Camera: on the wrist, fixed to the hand. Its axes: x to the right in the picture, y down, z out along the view.
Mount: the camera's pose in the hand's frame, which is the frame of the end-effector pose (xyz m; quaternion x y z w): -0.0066 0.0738 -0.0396 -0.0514 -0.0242 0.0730 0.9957
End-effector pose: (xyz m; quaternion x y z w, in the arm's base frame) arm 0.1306 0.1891 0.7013 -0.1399 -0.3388 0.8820 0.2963
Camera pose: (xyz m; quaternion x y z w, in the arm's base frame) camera 0.1219 0.1615 0.6224 -0.1579 -0.3796 0.8858 0.2152
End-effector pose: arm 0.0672 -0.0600 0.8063 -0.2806 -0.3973 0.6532 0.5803
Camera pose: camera 0.0616 -0.0596 0.7225 -0.3224 -0.4227 0.6791 0.5061
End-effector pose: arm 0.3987 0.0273 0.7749 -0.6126 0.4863 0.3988 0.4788
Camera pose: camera 0.3261 -0.0149 0.7754 -0.5894 0.4968 0.4719 0.4279
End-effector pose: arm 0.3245 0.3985 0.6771 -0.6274 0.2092 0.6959 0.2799
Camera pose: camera 0.3067 0.3164 0.6742 -0.6070 0.2116 0.7393 0.2007
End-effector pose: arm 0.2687 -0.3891 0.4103 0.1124 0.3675 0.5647 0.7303
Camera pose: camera 0.1870 -0.3802 0.4279 0.1149 0.3110 0.6318 0.7006
